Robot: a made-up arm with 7 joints.
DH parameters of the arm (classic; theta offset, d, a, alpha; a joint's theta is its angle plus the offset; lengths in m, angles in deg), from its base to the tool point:
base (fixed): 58.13 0 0.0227 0
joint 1: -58.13 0.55 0.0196 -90
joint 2: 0 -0.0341 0.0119 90
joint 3: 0 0.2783 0.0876 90
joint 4: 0 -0.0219 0.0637 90
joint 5: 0 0.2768 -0.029 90
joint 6: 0 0.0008 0.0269 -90
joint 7: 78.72 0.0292 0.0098 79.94
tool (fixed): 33.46 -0.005 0 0
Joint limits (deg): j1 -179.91..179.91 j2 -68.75..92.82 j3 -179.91..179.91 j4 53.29..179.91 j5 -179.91..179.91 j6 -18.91..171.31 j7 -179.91..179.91
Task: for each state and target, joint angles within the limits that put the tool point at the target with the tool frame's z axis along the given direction. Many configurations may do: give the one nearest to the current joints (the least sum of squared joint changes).
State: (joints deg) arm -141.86 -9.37 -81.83 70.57 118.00 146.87 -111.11
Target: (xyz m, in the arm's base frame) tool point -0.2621 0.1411 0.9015 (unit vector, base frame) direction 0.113 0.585 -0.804
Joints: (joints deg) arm -116.98 -50.51 -55.43 53.95 140.11 171.31 -138.36
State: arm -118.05 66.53 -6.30 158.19 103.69 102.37 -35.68
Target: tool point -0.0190 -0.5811 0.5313 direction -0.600 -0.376 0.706
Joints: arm -96.97 92.82 18.12 176.94 129.63 111.91 -50.68
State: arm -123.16 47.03 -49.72 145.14 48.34 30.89 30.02
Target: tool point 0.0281 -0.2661 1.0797 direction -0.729 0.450 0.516
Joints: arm -78.22 19.63 -38.63 177.54 53.37 6.82 35.63
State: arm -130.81 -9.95 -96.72 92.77 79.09 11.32 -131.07
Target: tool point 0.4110 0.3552 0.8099 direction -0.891 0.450 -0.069
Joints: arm -177.59 -35.39 -133.14 113.41 51.77 28.83 -160.74
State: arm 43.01 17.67 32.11 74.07 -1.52 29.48 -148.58
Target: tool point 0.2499 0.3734 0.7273 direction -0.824 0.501 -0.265
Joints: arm 34.77 5.62 25.55 64.61 26.83 -0.19 -120.31
